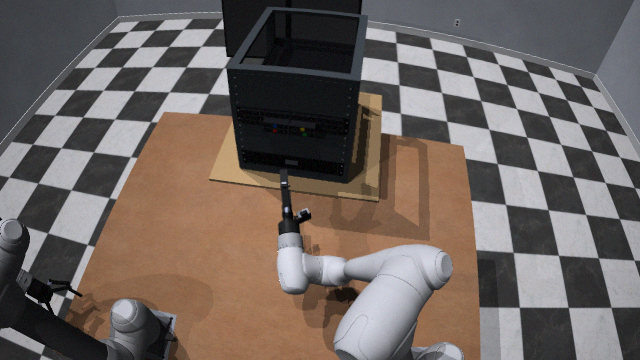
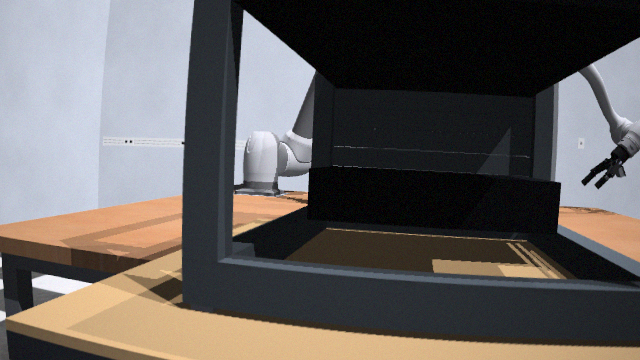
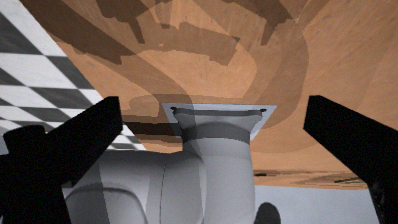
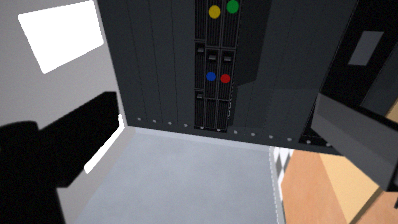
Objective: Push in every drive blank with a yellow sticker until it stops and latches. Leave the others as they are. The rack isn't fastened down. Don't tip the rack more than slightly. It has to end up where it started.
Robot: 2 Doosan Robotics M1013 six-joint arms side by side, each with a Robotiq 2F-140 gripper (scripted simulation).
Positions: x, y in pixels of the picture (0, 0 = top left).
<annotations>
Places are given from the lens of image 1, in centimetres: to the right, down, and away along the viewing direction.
dark rack (image 1: 311, 88): -3, -35, 151
tan board (image 1: 363, 182): 21, 1, 193
The marked spots on the tan board and the dark rack are 61 cm apart.
</annotations>
